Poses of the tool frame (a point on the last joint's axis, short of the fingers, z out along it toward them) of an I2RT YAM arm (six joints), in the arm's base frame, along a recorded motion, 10 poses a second.
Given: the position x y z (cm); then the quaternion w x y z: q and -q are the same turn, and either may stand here.
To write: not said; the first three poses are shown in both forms.
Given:
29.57, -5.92, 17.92, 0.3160, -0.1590, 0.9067, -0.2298
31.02, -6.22, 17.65, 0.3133, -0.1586, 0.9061, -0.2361
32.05, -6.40, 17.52, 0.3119, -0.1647, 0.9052, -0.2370
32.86, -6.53, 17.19, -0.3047, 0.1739, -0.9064, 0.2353
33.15, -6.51, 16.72, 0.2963, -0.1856, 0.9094, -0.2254
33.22, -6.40, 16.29, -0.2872, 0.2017, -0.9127, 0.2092
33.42, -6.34, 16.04, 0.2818, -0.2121, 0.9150, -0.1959
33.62, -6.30, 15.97, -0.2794, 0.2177, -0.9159, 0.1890
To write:
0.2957, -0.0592, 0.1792, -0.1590, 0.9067, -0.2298, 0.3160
0.3102, -0.0622, 0.1765, -0.1586, 0.9061, -0.2361, 0.3133
0.3205, -0.0640, 0.1752, -0.1647, 0.9052, -0.2370, 0.3119
0.3286, -0.0653, 0.1719, -0.1739, 0.9064, -0.2353, 0.3047
0.3315, -0.0651, 0.1672, -0.1856, 0.9094, -0.2254, 0.2963
0.3322, -0.0640, 0.1629, -0.2017, 0.9127, -0.2092, 0.2872
0.3342, -0.0634, 0.1604, -0.2121, 0.9150, -0.1959, 0.2818
0.3362, -0.0630, 0.1597, -0.2177, 0.9159, -0.1890, 0.2794

